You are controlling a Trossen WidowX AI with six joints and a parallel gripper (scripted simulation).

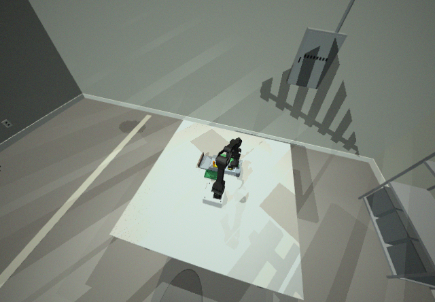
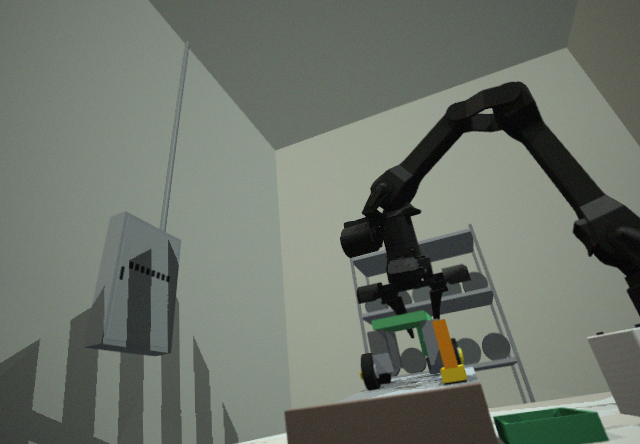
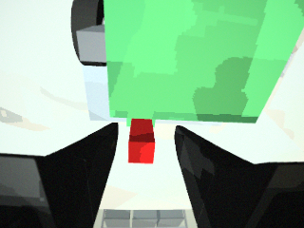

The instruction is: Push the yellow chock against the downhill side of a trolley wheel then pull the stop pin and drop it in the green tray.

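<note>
Right now my gripper tip is 1 cm above the red-headed stop pin. Also, from my gripper tip: yellow chock: 3 cm behind, 18 cm to the left, 6 cm below; green-topped trolley: 2 cm ahead, 9 cm to the left, 3 cm below; grey ramp: 2 cm ahead, 9 cm to the left, 9 cm below.
</note>
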